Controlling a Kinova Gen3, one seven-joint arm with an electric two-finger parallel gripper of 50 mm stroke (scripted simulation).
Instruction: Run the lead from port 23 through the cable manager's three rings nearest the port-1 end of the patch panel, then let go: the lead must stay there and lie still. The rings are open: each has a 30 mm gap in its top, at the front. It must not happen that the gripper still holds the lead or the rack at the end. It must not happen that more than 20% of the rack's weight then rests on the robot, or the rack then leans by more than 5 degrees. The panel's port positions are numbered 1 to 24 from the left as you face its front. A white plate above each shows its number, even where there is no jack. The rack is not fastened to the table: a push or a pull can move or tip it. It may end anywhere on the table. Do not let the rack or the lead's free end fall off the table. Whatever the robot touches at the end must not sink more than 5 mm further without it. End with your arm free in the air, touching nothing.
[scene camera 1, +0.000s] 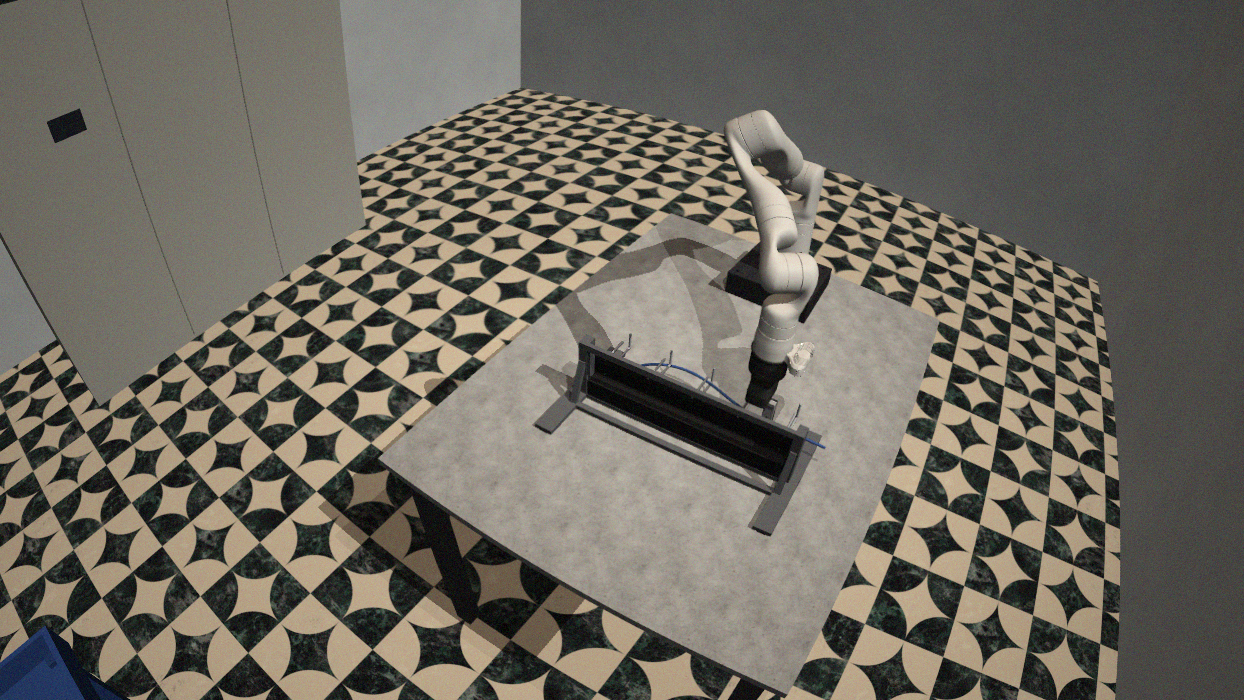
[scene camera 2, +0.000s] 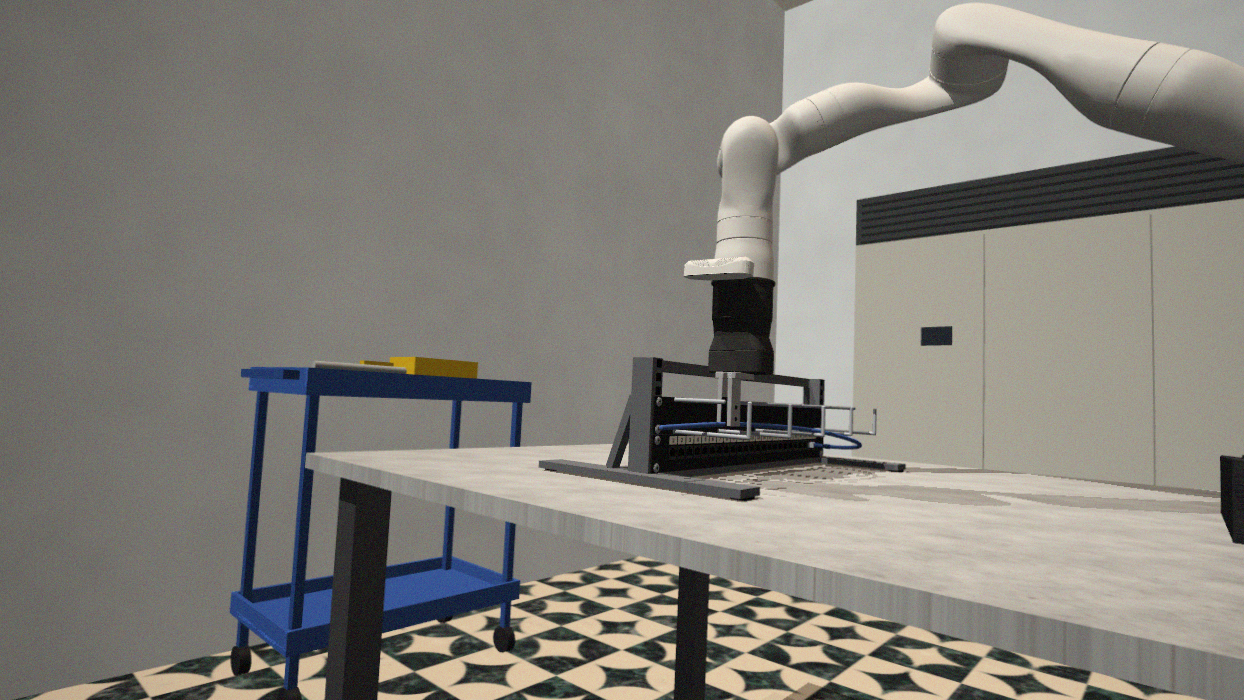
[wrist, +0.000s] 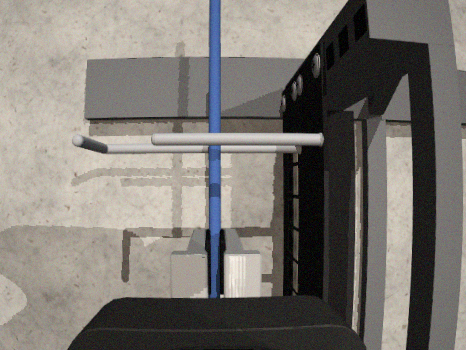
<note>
I see my gripper (scene camera 2: 728, 426) and a rack (scene camera 2: 668, 458).
The rack also shows in scene camera 1 (scene camera 1: 605, 376) and in the wrist view (wrist: 358, 55). My gripper shows as well in scene camera 1 (scene camera 1: 766, 422) and in the wrist view (wrist: 215, 251).
</note>
